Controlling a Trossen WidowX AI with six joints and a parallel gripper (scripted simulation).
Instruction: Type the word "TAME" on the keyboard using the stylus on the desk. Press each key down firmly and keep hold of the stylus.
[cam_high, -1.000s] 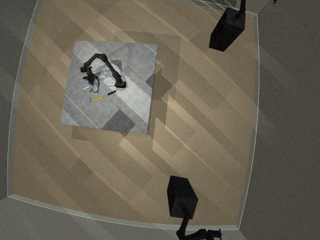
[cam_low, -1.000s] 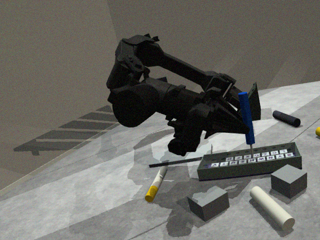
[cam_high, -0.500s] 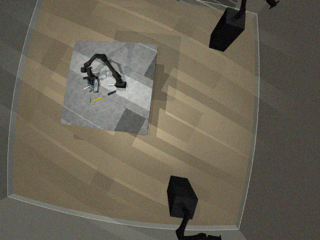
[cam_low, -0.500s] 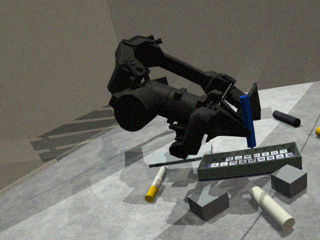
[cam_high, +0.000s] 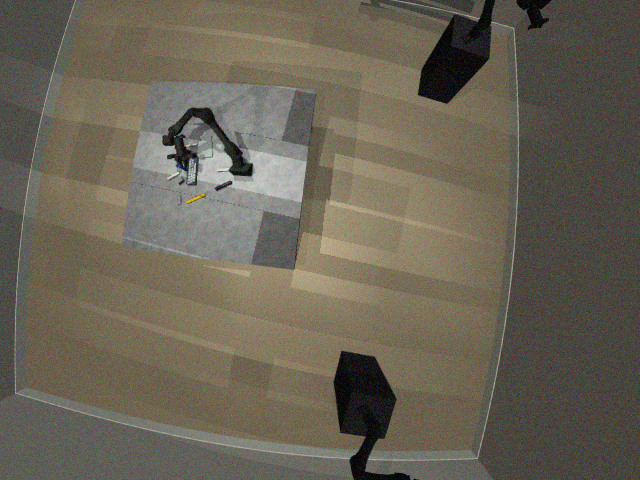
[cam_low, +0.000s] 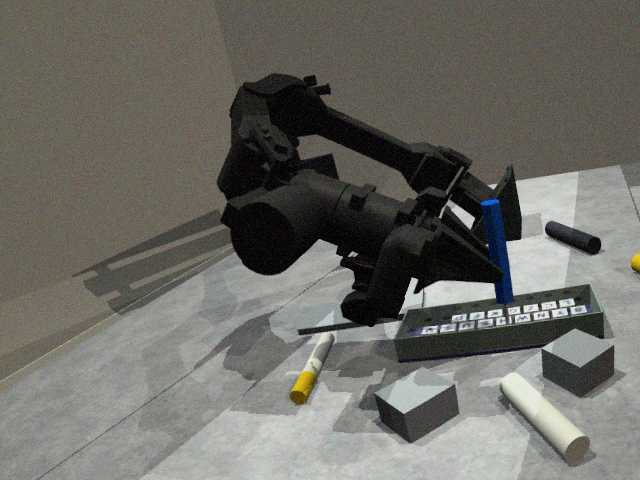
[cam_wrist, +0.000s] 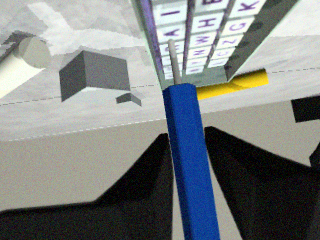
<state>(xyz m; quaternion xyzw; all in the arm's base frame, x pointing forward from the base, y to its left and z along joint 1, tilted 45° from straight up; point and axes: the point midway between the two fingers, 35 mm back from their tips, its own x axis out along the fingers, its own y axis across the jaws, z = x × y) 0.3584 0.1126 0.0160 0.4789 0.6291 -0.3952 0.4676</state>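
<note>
The green keyboard tray is 60 mm below my gripper tip, 20 mm behind it and 10 mm to the right of it. The rest, counted from my gripper tip: yellow-tipped marker 180 mm to the right, 70 mm below, 70 mm ahead; then blue stylus 10 mm below; then thin grey tip 50 mm below.
</note>
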